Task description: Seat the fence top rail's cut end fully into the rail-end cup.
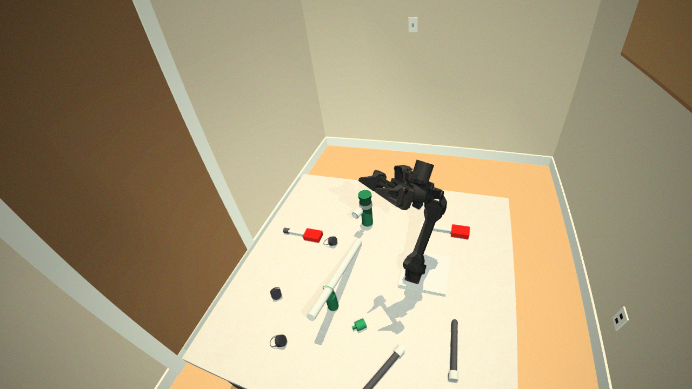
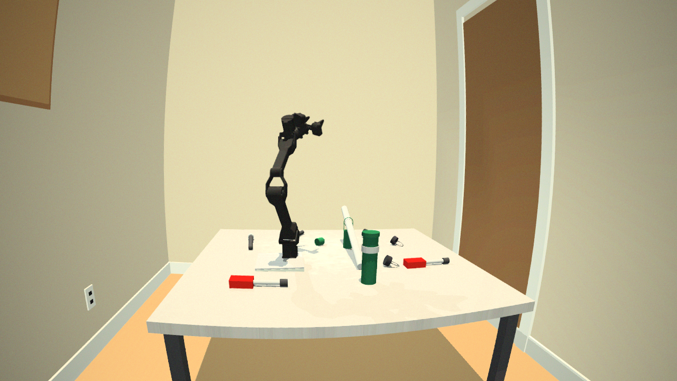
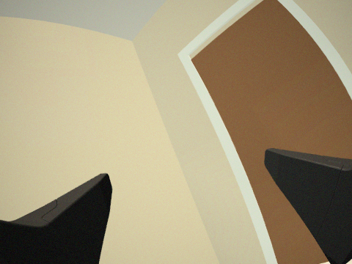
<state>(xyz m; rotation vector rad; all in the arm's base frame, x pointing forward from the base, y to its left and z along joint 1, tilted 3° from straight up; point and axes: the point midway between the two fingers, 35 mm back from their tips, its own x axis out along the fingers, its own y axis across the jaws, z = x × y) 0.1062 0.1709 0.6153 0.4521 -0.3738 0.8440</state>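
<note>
My gripper tip is 240 mm short of the grey brace band, 400 mm to the left of it and 520 mm above it. The rest, counted from my gripper tip: small green post 170 mm ahead, 80 mm to the left, 560 mm below; then small green fitting 30 mm ahead, 130 mm to the left, 640 mm below.
</note>
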